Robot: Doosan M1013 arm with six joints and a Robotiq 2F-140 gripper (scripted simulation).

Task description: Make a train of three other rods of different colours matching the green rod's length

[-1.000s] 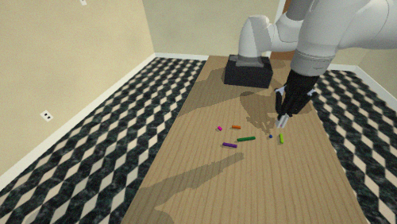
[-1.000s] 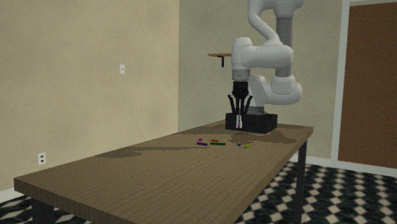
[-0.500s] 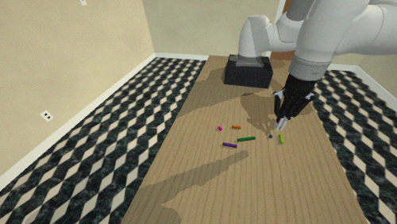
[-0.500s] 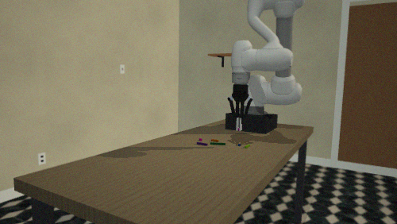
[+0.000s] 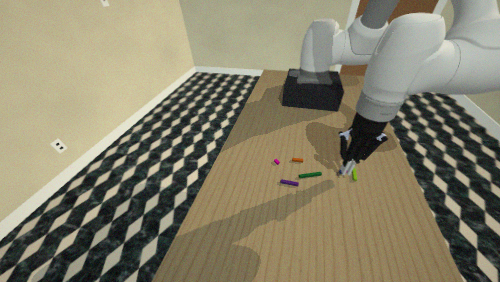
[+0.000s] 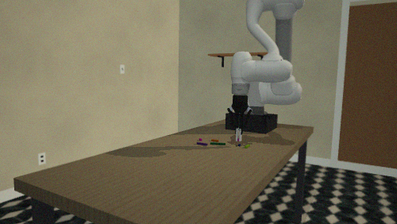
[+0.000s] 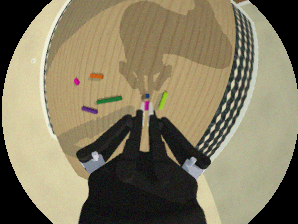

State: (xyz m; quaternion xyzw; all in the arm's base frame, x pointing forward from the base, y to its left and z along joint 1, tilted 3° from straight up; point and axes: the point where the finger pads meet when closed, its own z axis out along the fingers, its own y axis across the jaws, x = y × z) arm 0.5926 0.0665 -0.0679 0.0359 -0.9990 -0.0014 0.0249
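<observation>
Right now the tiny blue piece is 20 mm behind my hand and 60 mm below it. The rest, counted from my hand: orange rod 60 mm behind, 150 mm to the right, 60 mm below; lime rod 20 mm behind, 40 mm to the left, 60 mm below; green rod 10 mm ahead, 110 mm to the right, 60 mm below.
</observation>
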